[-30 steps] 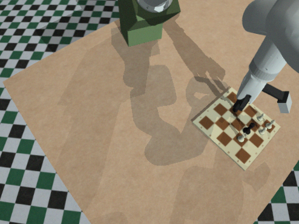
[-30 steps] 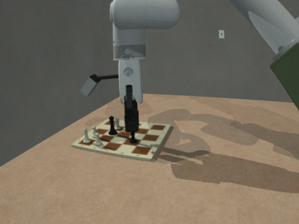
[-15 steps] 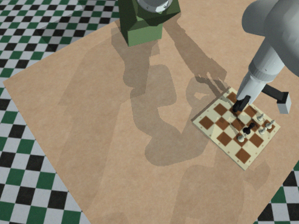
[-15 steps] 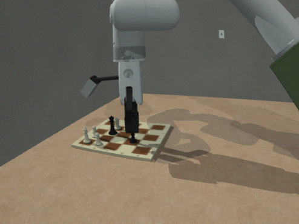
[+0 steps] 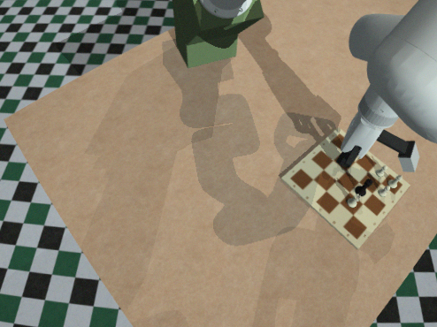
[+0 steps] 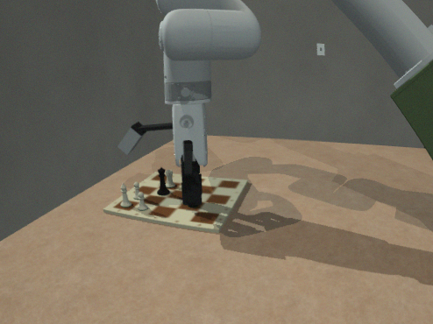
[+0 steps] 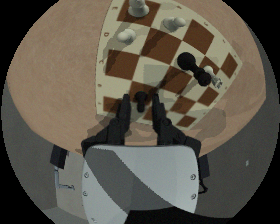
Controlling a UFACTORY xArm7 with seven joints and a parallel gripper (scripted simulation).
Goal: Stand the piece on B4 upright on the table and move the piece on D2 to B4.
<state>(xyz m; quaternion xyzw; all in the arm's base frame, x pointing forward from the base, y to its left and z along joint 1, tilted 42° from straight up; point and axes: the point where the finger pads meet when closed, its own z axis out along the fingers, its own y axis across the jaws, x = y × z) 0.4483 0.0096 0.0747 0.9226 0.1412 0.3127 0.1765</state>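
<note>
Right now my hand is 2 cm above the black pawn. Also, from my hand: chessboard: 4 cm ahead, 4 cm to the right, 3 cm below; white rook-like piece: 7 cm ahead, 8 cm to the right, 2 cm below; black piece: 7 cm ahead, 4 cm to the right, 1 cm below.
</note>
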